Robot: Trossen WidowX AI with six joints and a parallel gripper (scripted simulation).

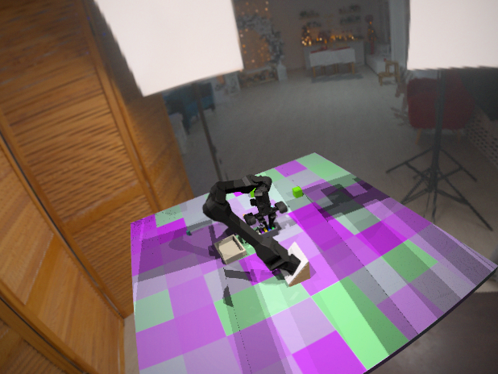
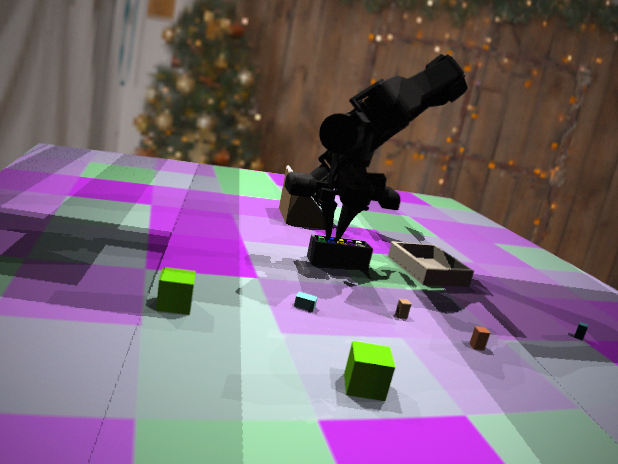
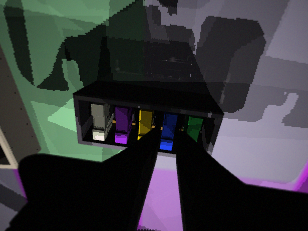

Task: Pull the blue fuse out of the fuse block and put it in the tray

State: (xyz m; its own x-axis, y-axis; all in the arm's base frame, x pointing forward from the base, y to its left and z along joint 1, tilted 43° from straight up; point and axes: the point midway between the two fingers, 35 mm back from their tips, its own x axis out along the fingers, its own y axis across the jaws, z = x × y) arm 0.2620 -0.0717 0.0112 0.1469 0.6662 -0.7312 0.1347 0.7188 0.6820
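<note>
The tray lies 20 mm ahead of my gripper tip, 200 mm to the left of it and 40 mm below it. From my gripper tip the other things lie so: blue fuse: 20 mm below.
</note>
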